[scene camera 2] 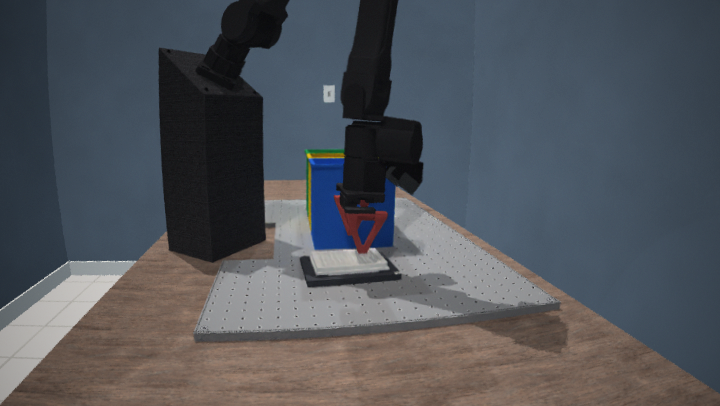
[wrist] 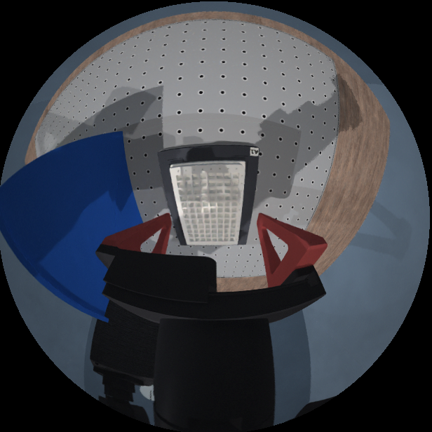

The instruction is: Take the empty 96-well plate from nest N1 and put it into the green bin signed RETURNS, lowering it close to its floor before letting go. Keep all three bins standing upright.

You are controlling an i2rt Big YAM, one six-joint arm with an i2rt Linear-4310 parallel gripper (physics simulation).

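Places are measured from the arm's base along level axes (x ahead, y left, z up), in millimetres.
Pixels of known places: gripper, fingertip midpoint: (scene camera 2: 356, 243); arm's base, link origin: (scene camera 2: 218, 73).
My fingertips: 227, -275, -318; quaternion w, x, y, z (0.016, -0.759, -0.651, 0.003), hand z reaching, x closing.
Note:
Ahead of a thing's pixels: the offset from my fingertips to its top centre, as dx, dy, dz. "pt": to the spot under its first point. Level surfaces: height alone.
The pale 96-well plate {-13, +8, -27} (scene camera 2: 340, 262) (wrist: 211, 205) lies flat in the black nest {-13, +8, -39} (scene camera 2: 347, 279) (wrist: 252, 182) on the perforated board. My gripper (scene camera 2: 363, 250) (wrist: 213, 217) is open and empty, pointing down. Its red fingers stand wide apart; in the wrist view their tips lie on either side of the plate's near part. In the scene view the tips are at or just above the plate's top; contact cannot be told. The green bin {pt +85, +506, +121} (scene camera 2: 325, 151) stands upright at the back, mostly hidden; its sign does not show.
The blue bin {+53, +184, +126} (scene camera 2: 327, 206) (wrist: 75, 210) stands upright close behind the nest, with the yellow bin {pt +49, +378, +121} (scene camera 2: 325, 155) between it and the green one. The black pedestal (scene camera 2: 211, 166) stands at the left. The grey board {dz -53} (scene camera 2: 282, 312) (wrist: 212, 65) lies on the wooden table {dz -66} (scene camera 2: 282, 373) (wrist: 362, 155).

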